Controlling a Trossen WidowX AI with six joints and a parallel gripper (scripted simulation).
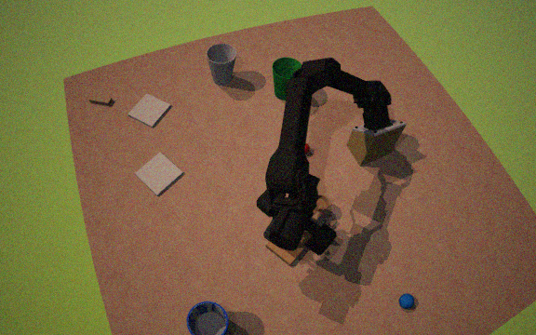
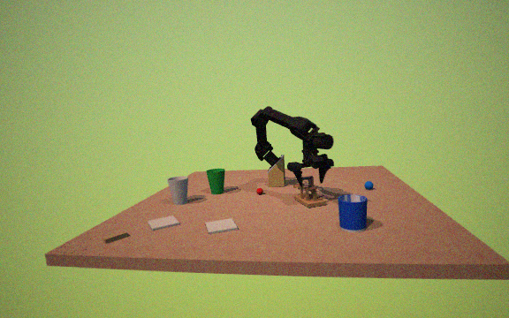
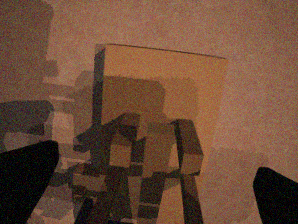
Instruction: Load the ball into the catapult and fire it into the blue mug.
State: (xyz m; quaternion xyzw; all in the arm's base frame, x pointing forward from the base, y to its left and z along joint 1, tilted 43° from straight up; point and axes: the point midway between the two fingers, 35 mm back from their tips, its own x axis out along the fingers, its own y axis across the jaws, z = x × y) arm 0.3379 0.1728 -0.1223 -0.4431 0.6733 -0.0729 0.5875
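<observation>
Now: gripper tip 14 cm past the red ball, 26 cm to the left of it and 7 cm above it. Also, from my gripper tip: blue mug: 25 cm ahead, 15 cm to the left, 5 cm below; then blue ball: 23 cm behind, 25 cm to the left, 6 cm below; then wooden catapult: 6 cm behind, 3 cm to the right, 3 cm below.
</observation>
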